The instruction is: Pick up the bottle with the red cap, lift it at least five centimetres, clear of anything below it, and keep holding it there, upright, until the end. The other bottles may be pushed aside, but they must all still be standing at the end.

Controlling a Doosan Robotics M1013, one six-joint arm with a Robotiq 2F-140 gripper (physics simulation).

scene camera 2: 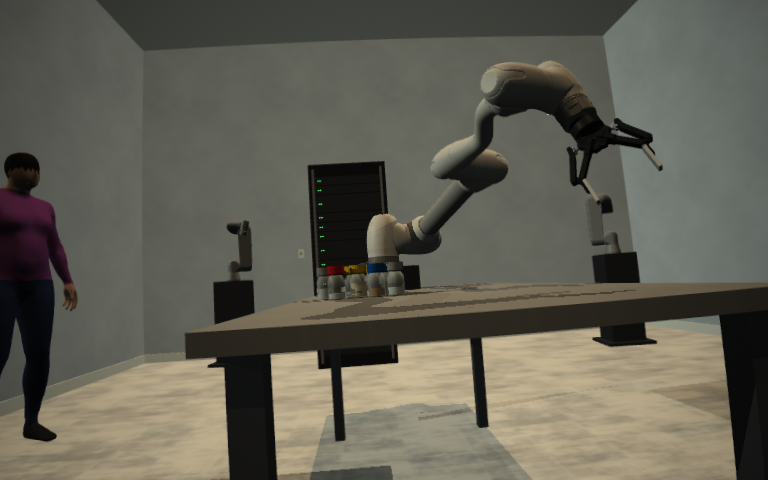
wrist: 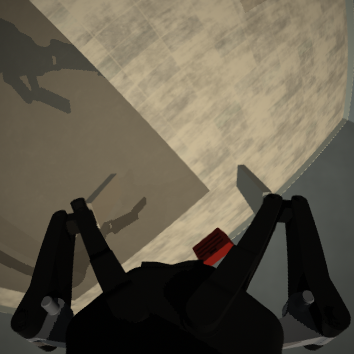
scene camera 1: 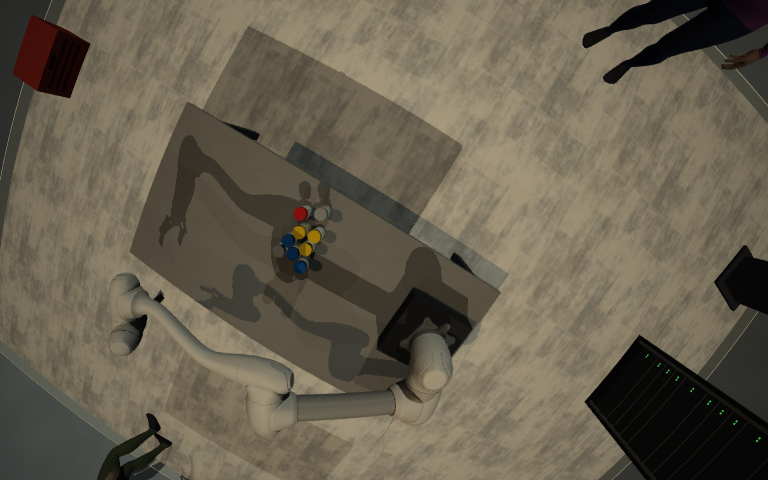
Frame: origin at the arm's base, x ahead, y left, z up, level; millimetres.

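Seen in the pictures: gripper, fingertip midpoint: (scene camera 2: pixel 629 185) (wrist: pixel 176 179); arm's base at its link origin: (scene camera 1: pixel 427 341).
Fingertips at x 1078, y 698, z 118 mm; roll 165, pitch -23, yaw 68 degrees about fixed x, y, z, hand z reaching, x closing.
Pixels of each thing's top centre, then the offset from my fingertips to it.
- red-capped bottle at its top centre: (scene camera 2: pixel 335 266) (scene camera 1: pixel 299 213) 318 mm back, 769 mm right, 120 mm down
- pale-capped bottle at its top centre: (scene camera 2: pixel 324 267) (scene camera 1: pixel 320 214) 384 mm back, 823 mm right, 120 mm down
- grey-capped bottle at its top centre: (scene camera 2: pixel 394 262) (scene camera 1: pixel 278 251) 343 mm back, 583 mm right, 120 mm down
The red-capped bottle (scene camera 1: pixel 300 213) (scene camera 2: pixel 335 280) stands upright on the table (scene camera 1: pixel 151 226) (scene camera 2: pixel 453 333) (wrist: pixel 75 140), at one end of a tight cluster. A pale-capped bottle (scene camera 1: pixel 321 213) stands right beside it. Yellow-capped bottles (scene camera 1: pixel 314 236) and blue-capped bottles (scene camera 1: pixel 300 266) (scene camera 2: pixel 376 281) stand close by, with a grey-capped bottle (scene camera 1: pixel 279 250) at the cluster's edge. My gripper (scene camera 2: pixel 628 185) (wrist: pixel 176 179) is open and empty, high above the table and far to the side of the bottles. In scene camera 1 the arm mostly hides it. The bottles do not show in the wrist view.
The arm (scene camera 1: pixel 345 407) reaches along one long side of the table from its black base block (scene camera 1: pixel 416 302). A red cabinet (scene camera 1: pixel 39 56) (wrist: pixel 212 245) stands on the floor beyond the table. A person (scene camera 2: pixel 28 226) and a black server rack (scene camera 2: pixel 310 226) stand away from the table.
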